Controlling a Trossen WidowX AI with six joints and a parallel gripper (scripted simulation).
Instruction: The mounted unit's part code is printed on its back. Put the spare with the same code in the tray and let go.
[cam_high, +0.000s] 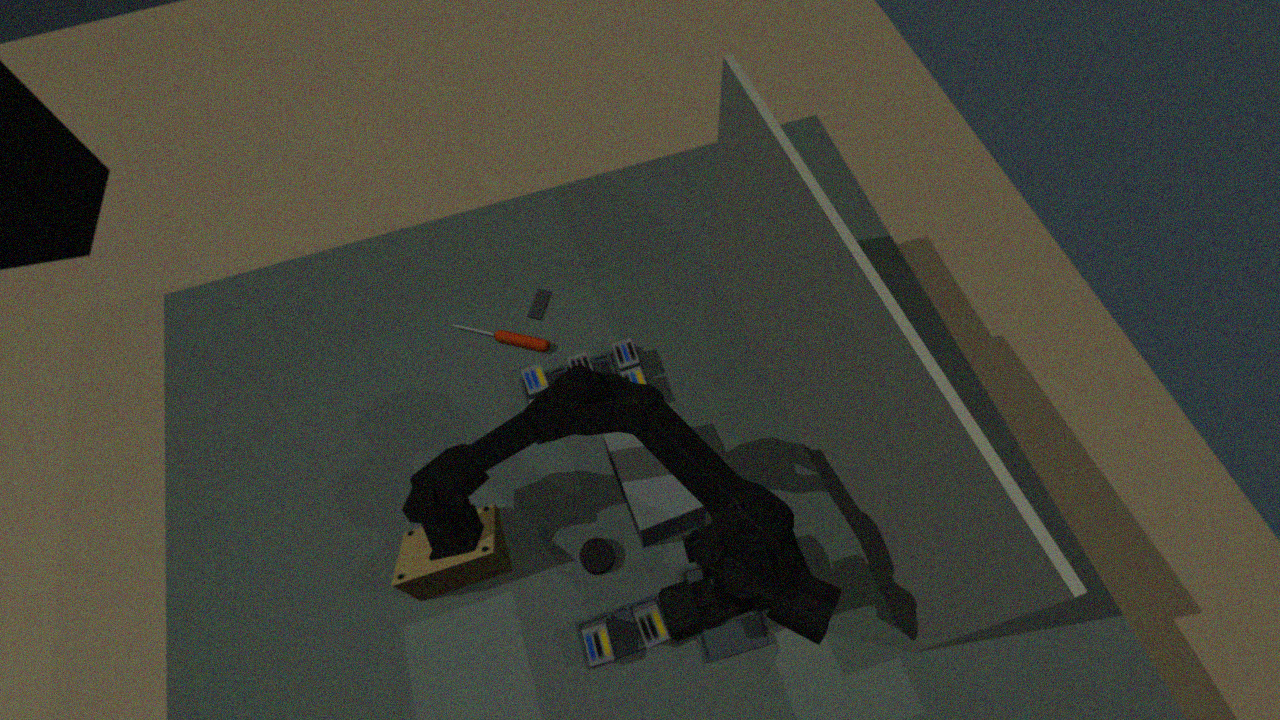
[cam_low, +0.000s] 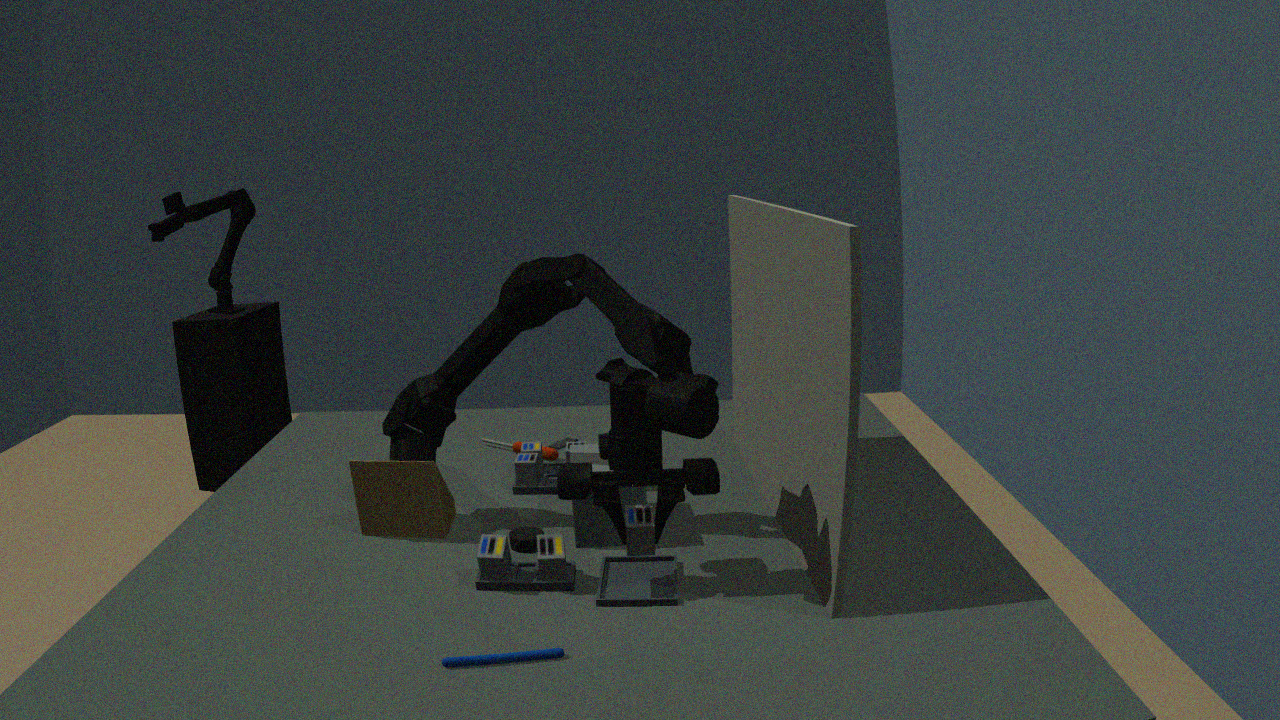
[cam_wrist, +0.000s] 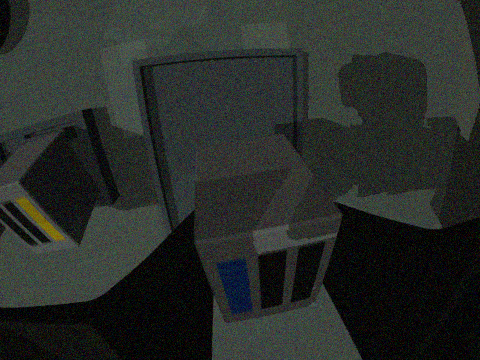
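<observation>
Now: gripper tip 6 cm above the dark flat tray and 1 cm past it. Also, from my gripper tip: blue pen (21 cm to the right, 13 cm behind, 6 cm below); then grey block (20 cm to the left, 7 cm behind, 1 cm below); then rack (15 cm behind, 5 cm below).
</observation>
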